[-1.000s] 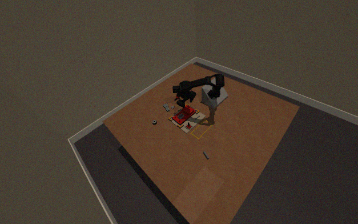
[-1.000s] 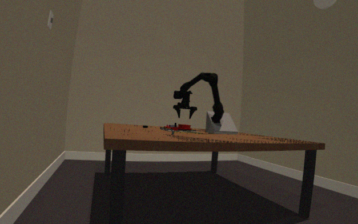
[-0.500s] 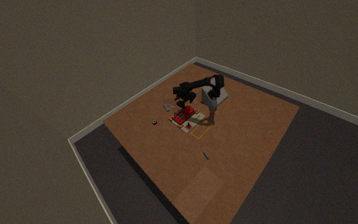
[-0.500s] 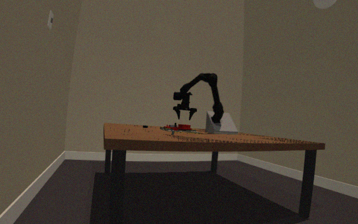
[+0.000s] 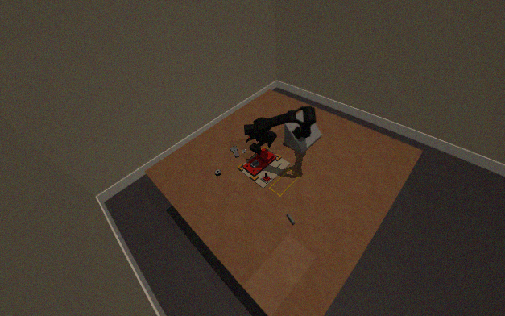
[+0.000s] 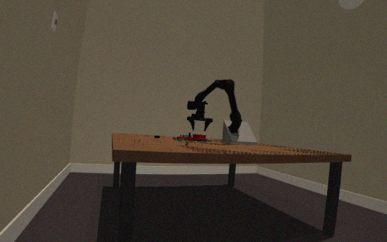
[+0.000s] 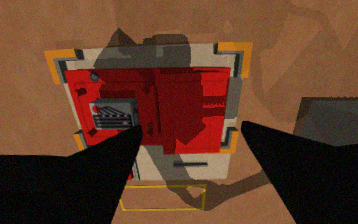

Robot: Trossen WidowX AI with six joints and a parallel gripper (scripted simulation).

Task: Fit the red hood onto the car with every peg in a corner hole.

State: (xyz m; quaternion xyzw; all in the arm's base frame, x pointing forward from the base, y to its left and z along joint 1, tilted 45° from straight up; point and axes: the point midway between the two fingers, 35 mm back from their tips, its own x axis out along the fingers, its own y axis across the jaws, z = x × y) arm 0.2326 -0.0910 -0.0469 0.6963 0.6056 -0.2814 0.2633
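The red hood lies 4 cm below my gripper tip. Round my gripper tip: grey engine block (9 cm ahead, 5 cm below); then grey jig (6 cm below, 6 cm ahead, 2 cm to the left).
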